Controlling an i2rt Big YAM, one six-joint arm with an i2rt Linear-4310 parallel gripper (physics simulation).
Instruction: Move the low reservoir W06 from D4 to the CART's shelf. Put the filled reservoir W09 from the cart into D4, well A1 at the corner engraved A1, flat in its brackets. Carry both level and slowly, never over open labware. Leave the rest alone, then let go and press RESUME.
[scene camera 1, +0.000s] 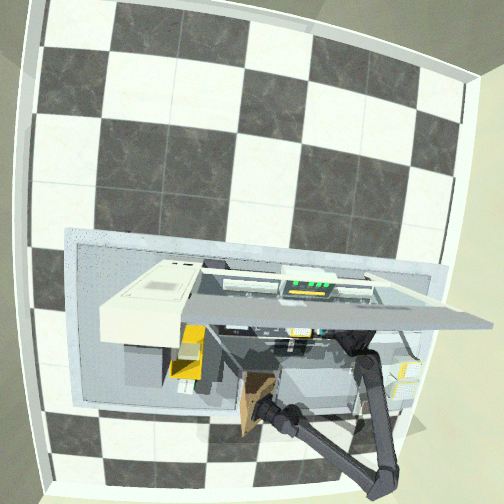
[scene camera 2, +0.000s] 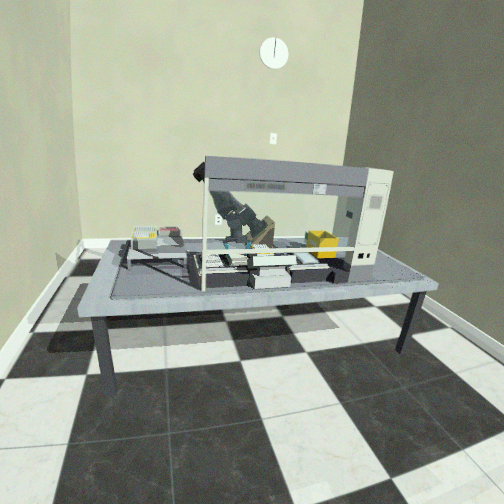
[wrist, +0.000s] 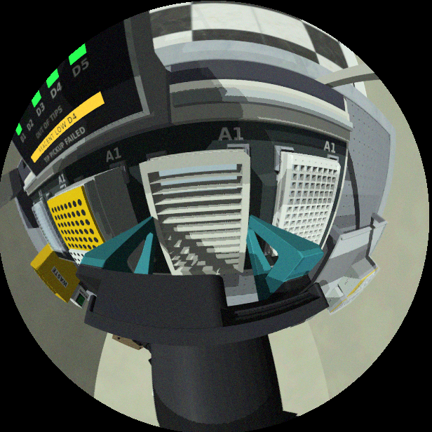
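The low reservoir W06 (wrist: 202, 202) is a white trough with cross ribs and pale liquid at its far end. It sits at D4, with an engraved A1 beyond its far right corner. My gripper (wrist: 200, 219) (scene camera 2: 237, 246) has one teal finger against each long side of it, and is shut on it. In scene camera 1 the fingers are hidden by the arm and hood. The cart (scene camera 2: 172, 247) stands beside the deck and bears a grey box with a red top (scene camera 2: 169, 231), perhaps the filled reservoir W09; its label is unreadable. The display (wrist: 75, 90) (scene camera 1: 307, 287) shows "REAGENT LOW D4".
A white gridded plate (wrist: 310, 195) is close on the right of W06. A yellow tip rack (wrist: 70, 215) (scene camera 1: 301, 332) is to the left. The yellow waste bin (scene camera 1: 187, 362) (scene camera 2: 322, 245) (wrist: 55, 275) stands beyond. The hood's grey front panel (scene camera 1: 330, 314) hangs over the deck.
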